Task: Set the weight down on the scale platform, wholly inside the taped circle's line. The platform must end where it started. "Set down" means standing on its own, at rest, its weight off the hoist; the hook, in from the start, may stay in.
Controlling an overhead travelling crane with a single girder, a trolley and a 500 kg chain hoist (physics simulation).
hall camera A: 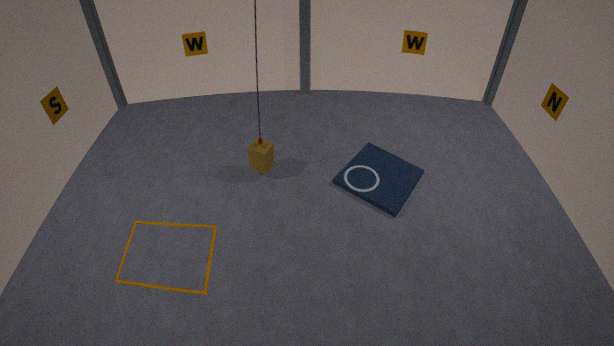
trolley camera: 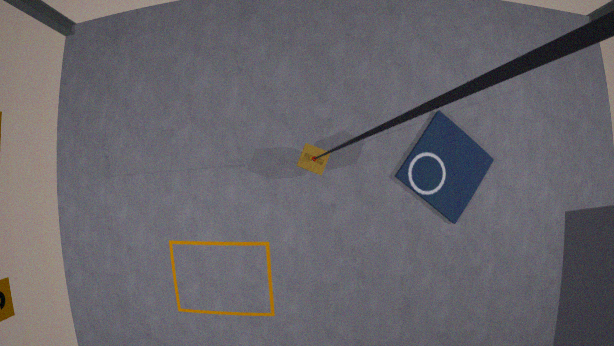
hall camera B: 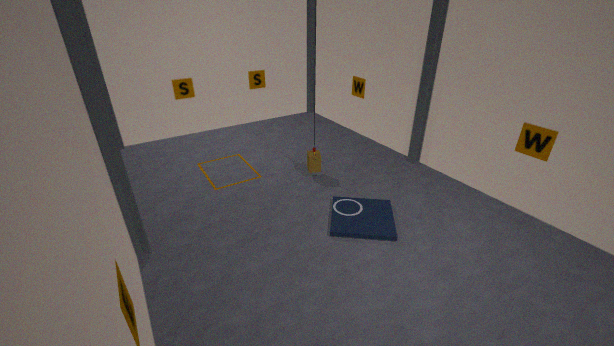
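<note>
The yellow block-shaped weight (hall camera A: pixel 261 157) (hall camera B: pixel 314 162) (trolley camera: pixel 306 162) is upright on the hook, to the left of the scale platform in hall camera A and well apart from it. Shadows spread on both sides of it; it is low over the floor, and any small gap is hard to judge. My red hook (hall camera A: pixel 260 141) (hall camera B: pixel 314 149) (trolley camera: pixel 314 159) is in the weight's top, under a nearly plumb chain. The dark blue scale platform (hall camera A: pixel 395 175) (hall camera B: pixel 370 222) (trolley camera: pixel 465 172) lies flat on the floor. The white taped circle (hall camera A: pixel 361 191) (hall camera B: pixel 348 215) (trolley camera: pixel 427 193) is near one corner, uncovered.
An orange outlined rectangle (hall camera A: pixel 160 287) (hall camera B: pixel 238 183) (trolley camera: pixel 220 243) is marked on the floor, front left of the weight in hall camera A. Walls with lettered signs and grey columns surround the floor. A dark grey block shape (trolley camera: pixel 587 280) shows at the trolley view's lower right.
</note>
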